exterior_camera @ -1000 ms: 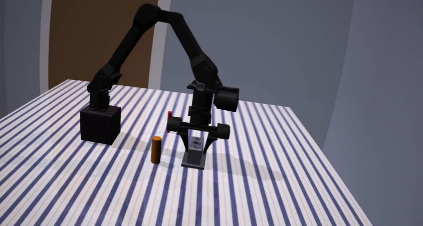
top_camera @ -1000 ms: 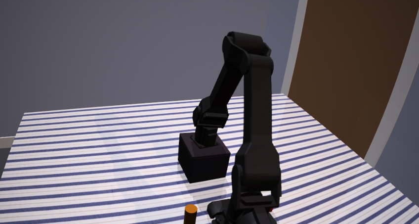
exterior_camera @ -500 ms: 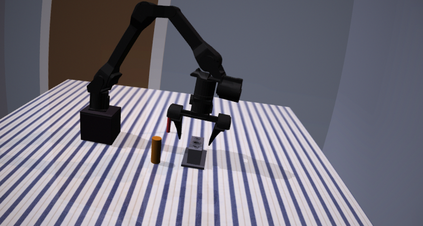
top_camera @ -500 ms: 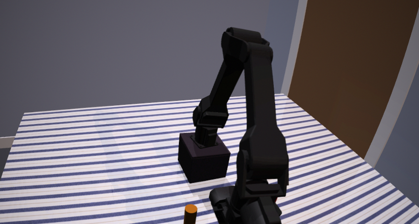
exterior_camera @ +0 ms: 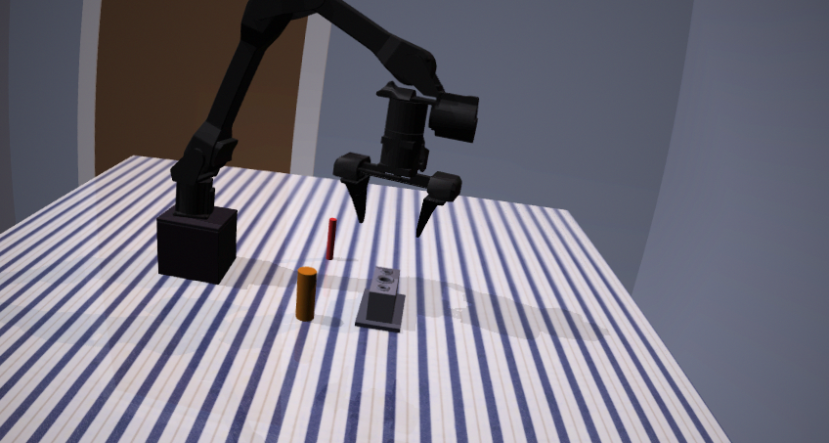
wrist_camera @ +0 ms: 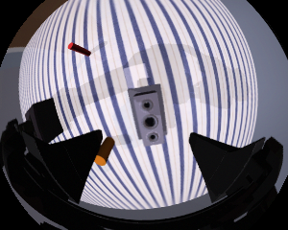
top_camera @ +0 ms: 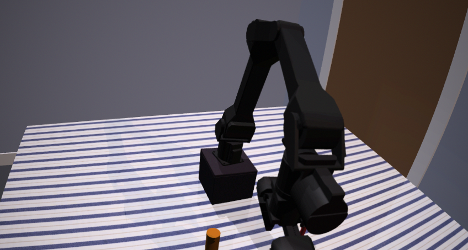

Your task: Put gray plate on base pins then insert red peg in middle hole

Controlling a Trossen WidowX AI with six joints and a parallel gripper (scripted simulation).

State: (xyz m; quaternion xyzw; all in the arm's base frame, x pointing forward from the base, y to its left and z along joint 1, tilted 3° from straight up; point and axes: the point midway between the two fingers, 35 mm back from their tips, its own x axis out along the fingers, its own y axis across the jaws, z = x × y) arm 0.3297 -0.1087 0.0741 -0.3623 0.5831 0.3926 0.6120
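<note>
The red peg lies 8 cm behind my gripper tip, 18 cm to the left of it and 10 cm below it. Round my gripper tip: orange cylinder (12 cm behind, 5 cm to the right, 10 cm below); gray plate (2 cm to the right, 9 cm below); flat base (2 cm to the right, 13 cm below).
</note>
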